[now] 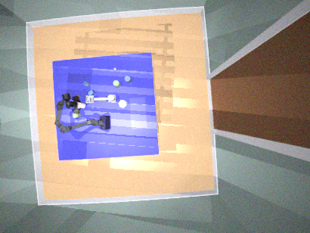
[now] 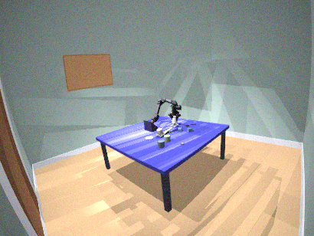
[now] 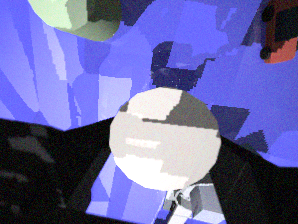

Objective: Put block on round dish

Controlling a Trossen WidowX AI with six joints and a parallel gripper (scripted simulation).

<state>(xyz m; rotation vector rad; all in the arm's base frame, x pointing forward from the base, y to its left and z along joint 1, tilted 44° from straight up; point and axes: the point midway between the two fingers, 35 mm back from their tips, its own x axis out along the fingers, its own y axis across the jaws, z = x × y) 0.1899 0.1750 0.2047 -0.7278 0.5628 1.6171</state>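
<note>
The grey block is 9 cm ahead of my gripper tip and 9 cm to the right of it. From my gripper tip the other things lie so: pale cup (2 cm to the left); balance beam (11 cm ahead, 21 cm to the right, 5 cm below); red piece (11 cm ahead, 12 cm to the left, 8 cm below).
</note>
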